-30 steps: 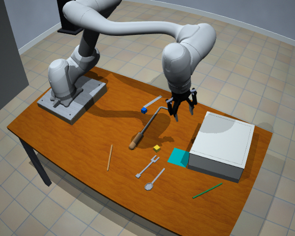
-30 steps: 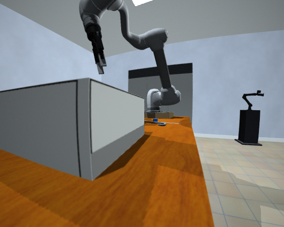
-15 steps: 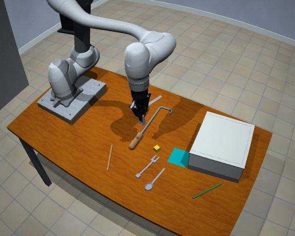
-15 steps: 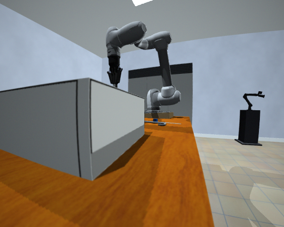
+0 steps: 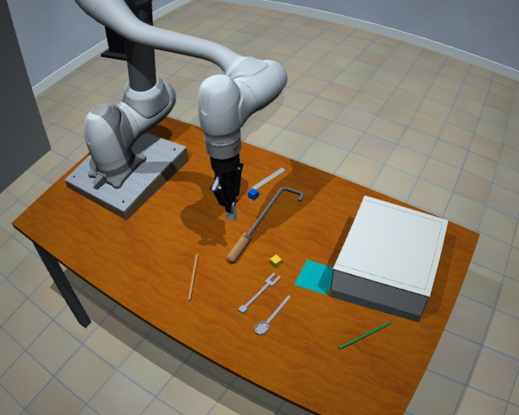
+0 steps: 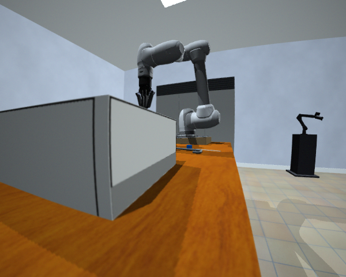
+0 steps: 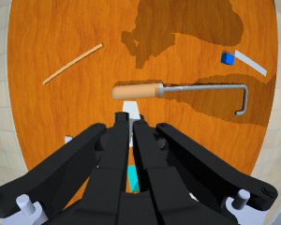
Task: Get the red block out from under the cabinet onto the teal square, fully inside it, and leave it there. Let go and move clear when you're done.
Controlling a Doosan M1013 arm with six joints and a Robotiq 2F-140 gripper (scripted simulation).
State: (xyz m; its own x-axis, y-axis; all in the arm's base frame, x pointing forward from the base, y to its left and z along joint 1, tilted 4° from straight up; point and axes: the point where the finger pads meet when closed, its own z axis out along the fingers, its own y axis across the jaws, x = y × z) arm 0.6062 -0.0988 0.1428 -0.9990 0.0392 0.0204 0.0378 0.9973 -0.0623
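The yellow cube is 19 cm below my hand, 12 cm ahead of it and 3 cm to the left of it. Round my hand: hook tool 19 cm below, 16 cm to the left, 3 cm ahead; then wooden stick 20 cm below, 14 cm to the right, 7 cm behind; then fork tool 20 cm below, 13 cm ahead, 9 cm to the right.
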